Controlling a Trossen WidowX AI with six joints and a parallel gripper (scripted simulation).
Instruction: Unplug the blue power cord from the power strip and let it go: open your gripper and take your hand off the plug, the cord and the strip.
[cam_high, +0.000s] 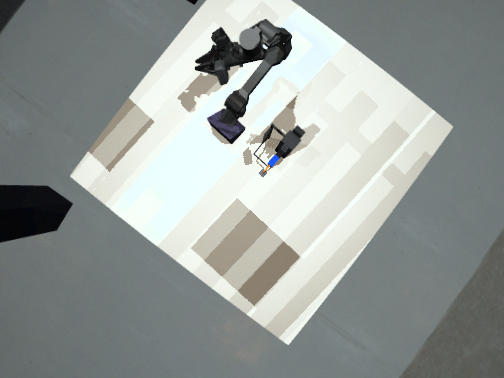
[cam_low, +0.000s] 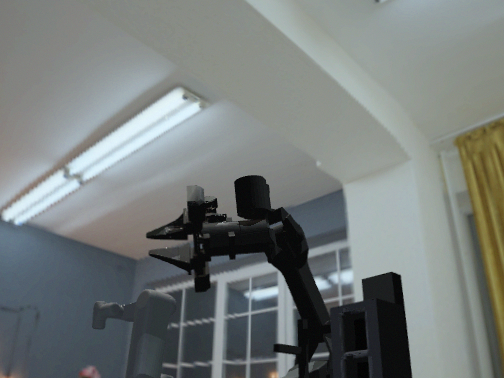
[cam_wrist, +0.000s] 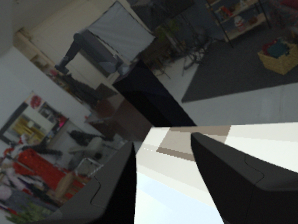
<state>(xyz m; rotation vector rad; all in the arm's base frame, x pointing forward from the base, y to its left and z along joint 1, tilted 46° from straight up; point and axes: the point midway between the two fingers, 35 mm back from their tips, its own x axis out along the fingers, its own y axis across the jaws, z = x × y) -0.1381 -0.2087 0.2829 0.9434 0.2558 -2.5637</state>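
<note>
Right now the blue plug is 37 cm ahead of my gripper tip, 6 cm to the right of it and 31 cm below it.
</note>
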